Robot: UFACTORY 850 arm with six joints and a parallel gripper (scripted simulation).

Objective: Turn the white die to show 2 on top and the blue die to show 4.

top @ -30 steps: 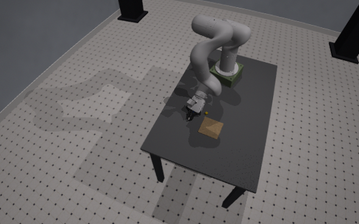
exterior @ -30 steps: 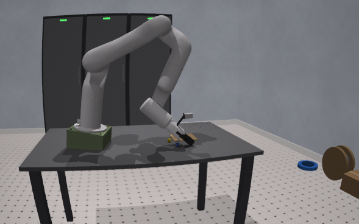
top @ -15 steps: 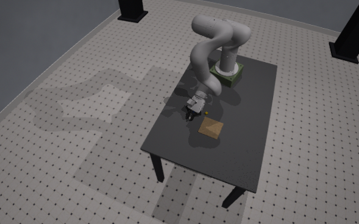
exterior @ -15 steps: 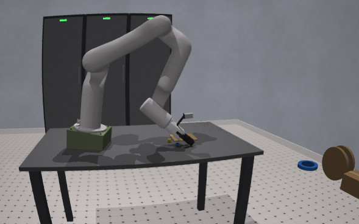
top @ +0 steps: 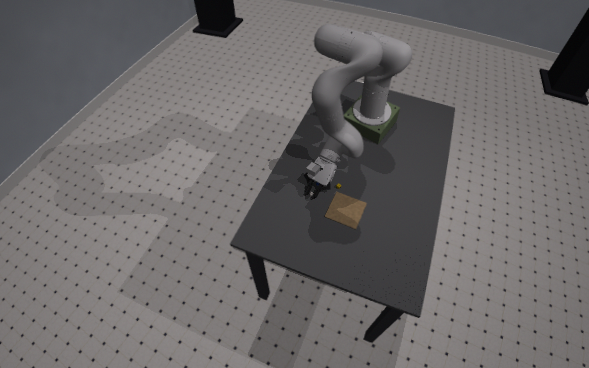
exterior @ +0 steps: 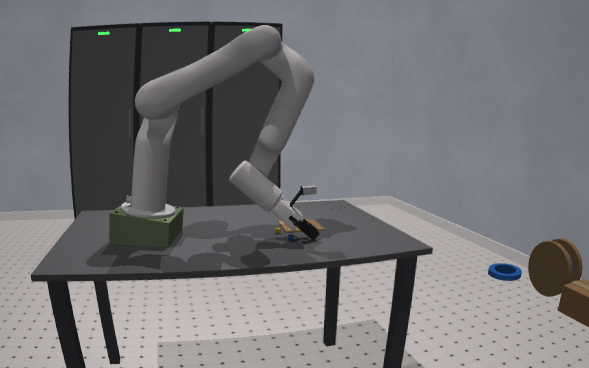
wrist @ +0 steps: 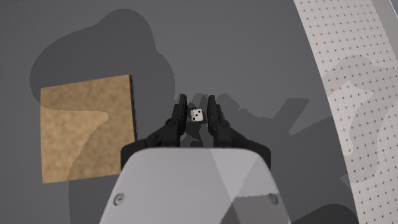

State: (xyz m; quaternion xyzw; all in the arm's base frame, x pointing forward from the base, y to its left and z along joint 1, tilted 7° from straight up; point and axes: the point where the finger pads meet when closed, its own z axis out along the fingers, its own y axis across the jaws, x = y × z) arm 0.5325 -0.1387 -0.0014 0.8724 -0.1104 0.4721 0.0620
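Now: hand 2 cm above the white die. The rest, counted from my hand: blue die: 7 cm behind, 1 cm to the left, 2 cm below; yellow die: 8 cm behind, 10 cm to the left, 2 cm below; tan mat: 2 cm ahead, 16 cm to the left, 2 cm below.
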